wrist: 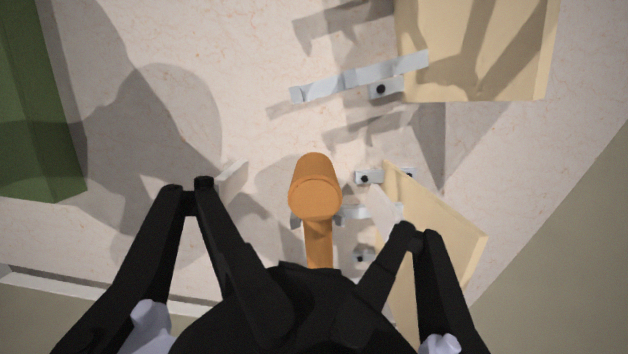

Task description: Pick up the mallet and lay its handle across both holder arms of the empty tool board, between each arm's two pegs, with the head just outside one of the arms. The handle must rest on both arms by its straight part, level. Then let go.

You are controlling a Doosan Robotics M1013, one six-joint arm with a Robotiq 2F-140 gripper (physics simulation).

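Places are measured from the arm's base along level axes (x ahead, y left, z up), in centimetres.
Pixels of known places: gripper, fingertip midpoint: [309, 182].
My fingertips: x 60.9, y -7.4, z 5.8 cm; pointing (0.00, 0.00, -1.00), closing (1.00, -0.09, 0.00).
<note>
Behind a point stands the place of what it marks.
The orange mallet [315, 199] {x 61.5, y -7.6, z 9.3 cm} lies with its handle across a holder arm [357, 212] {x 68.4, y -12.7, z 2.9 cm} of the lower tool board [442, 227] {x 74.4, y -8.7, z 10.3 cm}, its head just outside that arm. The rest of the handle is hidden behind my gripper's body. The other tool board [480, 30] {x 72.5, y 7.9, z 7.8 cm}, at the upper right, shows a pale metal holder arm [325, 87] {x 61.5, y 2.9, z 1.1 cm} with nothing on it. My gripper [309, 182] {x 60.9, y -7.4, z 5.8 cm} is open. In the wrist view its pale fingertips stand left and right of the mallet head, apart from it; the right fingertip overlaps the lower board's bracket area. The height gap is hard to tell.
A green block [30, 120] {x 17.7, y -5.9, z -1.9 cm} stands at the left. Small metal brackets with black bolts [381, 88] {x 70.1, y 4.4, z -4.6 cm} sit beside the boards. The pale table's [165, 30] {x 37.9, y 8.3, z -6.2 cm} raised white rim [65, 284] runs along the lower left, and the table's edge slants across the right side.
</note>
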